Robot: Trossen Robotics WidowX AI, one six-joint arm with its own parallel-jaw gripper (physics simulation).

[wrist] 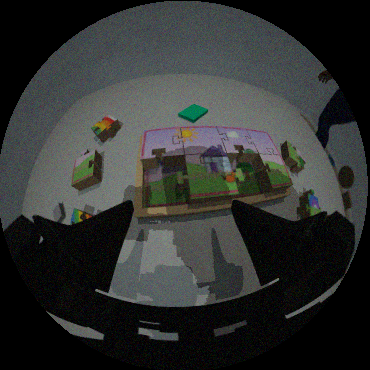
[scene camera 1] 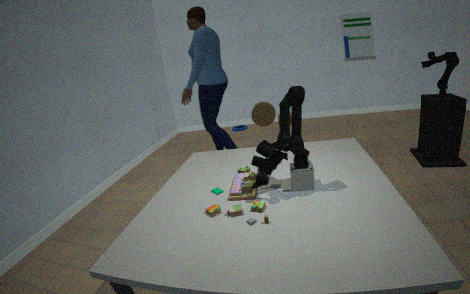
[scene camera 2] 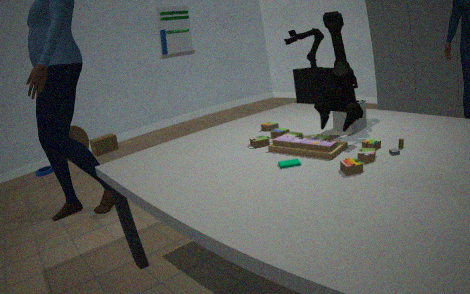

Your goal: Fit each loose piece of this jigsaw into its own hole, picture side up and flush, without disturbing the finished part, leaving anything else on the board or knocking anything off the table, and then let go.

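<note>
The jigsaw board [scene camera 1: 242,198] [scene camera 2: 305,151] [wrist: 175,212] lies flat, its picture showing a sun, a house and grass. Two dark recesses show in its lower row, one at left and one right of centre in the wrist view. A green, pink-edged loose piece [scene camera 1: 235,210] [scene camera 2: 366,154] [wrist: 86,171] lies picture side up beside the board. Another mostly green piece [scene camera 2: 259,141] [wrist: 292,156] lies off its other end, also picture side up. My gripper [scene camera 1: 258,186] [scene camera 2: 335,129] [wrist: 182,205] is open and empty, above the board's near edge in the wrist view.
A red-yellow piece [scene camera 1: 212,210] [scene camera 2: 351,166] [wrist: 106,127], a rainbow piece [scene camera 1: 258,205] [scene camera 2: 371,144] [wrist: 81,216] and a blue-purple piece [scene camera 2: 280,132] [wrist: 311,202] lie around the board. A teal tile [scene camera 1: 217,191] [scene camera 2: 289,163] [wrist: 193,112], grey block [scene camera 1: 251,221] [scene camera 2: 394,151] and brown block [scene camera 1: 266,219] [scene camera 2: 401,143] lie nearby.
</note>
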